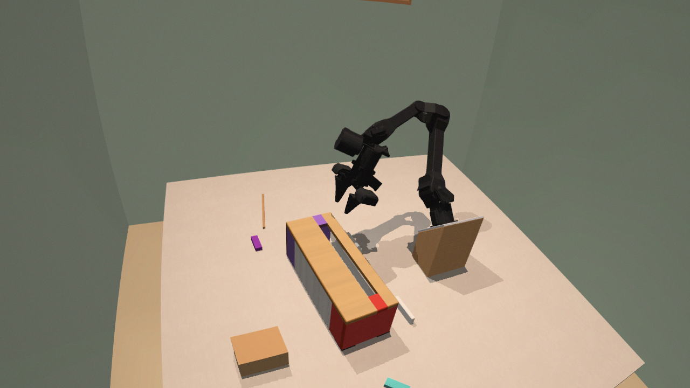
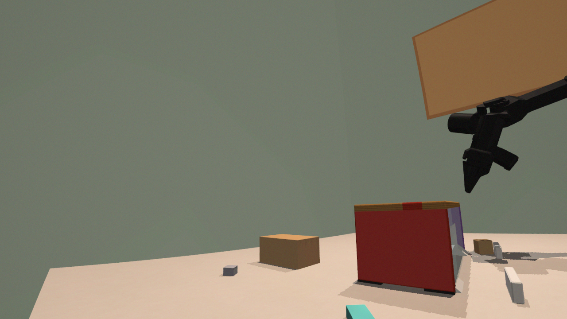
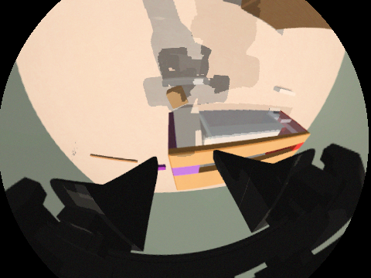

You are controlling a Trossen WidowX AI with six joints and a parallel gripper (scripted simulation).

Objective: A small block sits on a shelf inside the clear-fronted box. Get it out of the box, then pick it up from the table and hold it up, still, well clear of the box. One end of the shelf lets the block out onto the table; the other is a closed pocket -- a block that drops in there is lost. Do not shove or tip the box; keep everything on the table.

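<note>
Right now my gripper tip is 14 cm above the tan block and 2 cm past it. The rest, counted from my gripper tip: long box: 17 cm to the left, 9 cm below, 5 cm ahead; thin orange stick: 25 cm to the right, 18 cm ahead, 15 cm below; purple block: 25 cm ahead, 15 cm below, 8 cm to the right.
</note>
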